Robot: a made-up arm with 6 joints.
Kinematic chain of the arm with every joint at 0, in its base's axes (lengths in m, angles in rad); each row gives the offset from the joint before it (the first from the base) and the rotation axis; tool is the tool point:
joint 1: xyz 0 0 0.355 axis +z
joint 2: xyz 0 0 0 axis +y
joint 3: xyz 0 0 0.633 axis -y
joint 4: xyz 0 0 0 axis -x
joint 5: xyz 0.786 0 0 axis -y
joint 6: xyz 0 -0.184 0 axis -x
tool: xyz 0 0 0
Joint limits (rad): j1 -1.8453..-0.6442 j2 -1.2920..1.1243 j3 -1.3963..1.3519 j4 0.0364..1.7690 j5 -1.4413..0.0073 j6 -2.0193..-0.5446
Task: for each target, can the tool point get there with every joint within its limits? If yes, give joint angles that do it. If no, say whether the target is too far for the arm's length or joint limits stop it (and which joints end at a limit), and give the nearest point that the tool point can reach.
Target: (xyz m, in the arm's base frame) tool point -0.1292 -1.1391 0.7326
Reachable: yes | joints -1.6248 0.5928 0.1941 1.1952 -1.1250 -1.7571
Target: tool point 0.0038 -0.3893 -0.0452
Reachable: yes | joints -1.1873 0.9239 -0.9750 0.6883 -0.8029 -0.8253
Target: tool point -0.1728 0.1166 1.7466
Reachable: yes | joints -1.4347 -0.3163 1.0565 0.5653 -0.7940 -1.4729
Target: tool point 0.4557 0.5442 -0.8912
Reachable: no: joint limits stop it (at a limit: joint 1, joint 2, joint 4) | nearest point 0.2647 -0.1535 -0.1326 | short by 1.048 m
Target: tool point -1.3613 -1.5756 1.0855
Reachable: no: too far | nearest point -0.5333 -1.2181 0.8652 | short by 0.928 m
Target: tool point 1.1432 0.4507 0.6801
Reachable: no: joint limits stop it (at a limit: joint 1, joint 4) | nearest point 0.5362 -0.3574 0.6801 | short by 1.011 m
